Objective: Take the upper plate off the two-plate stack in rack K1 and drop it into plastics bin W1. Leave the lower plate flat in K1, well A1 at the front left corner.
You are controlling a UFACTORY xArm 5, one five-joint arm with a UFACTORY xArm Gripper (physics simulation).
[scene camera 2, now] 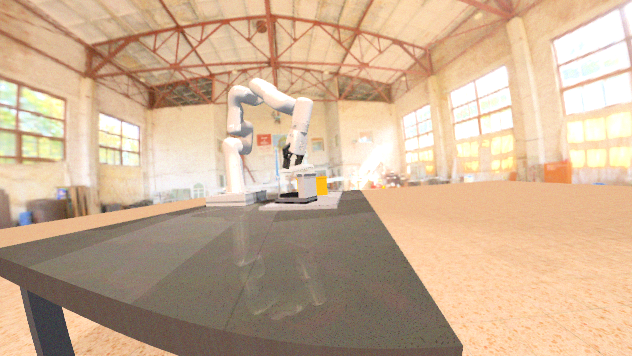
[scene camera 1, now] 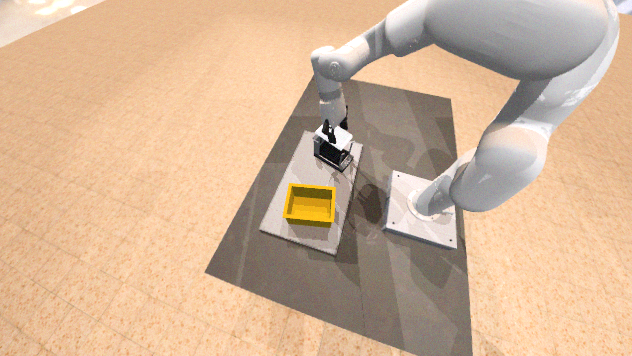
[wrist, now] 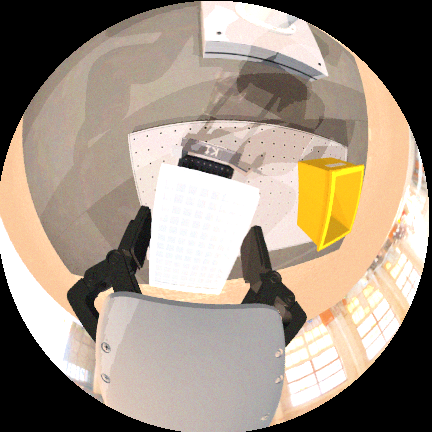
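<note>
My gripper (scene camera 1: 337,131) (scene camera 2: 293,162) (wrist: 199,226) is shut on a white well plate (scene camera 1: 342,136) (scene camera 2: 302,169) (wrist: 200,232), with one black finger on each side. The plate is above rack K1 (scene camera 1: 345,163) (scene camera 2: 307,186) (wrist: 212,150), at about the top of its corner posts, and looks slightly tilted in scene camera 2. Inside the rack a black surface (scene camera 1: 330,153) (wrist: 207,166) with small dots shows, which looks like the lower plate; the held plate hides most of it, including any A1 mark. Plastics bin W1 (scene camera 1: 309,220) (scene camera 2: 322,185) (wrist: 313,200) is yellow and open-topped.
Rack and bin stand apart on a pale perforated board (scene camera 1: 300,237) (scene camera 2: 327,201) (wrist: 270,220). The board lies on the dark table (scene camera 1: 295,277) (scene camera 2: 225,280) (wrist: 65,150). The arm's base plate (scene camera 1: 400,220) (scene camera 2: 226,200) (wrist: 250,47) is beside it.
</note>
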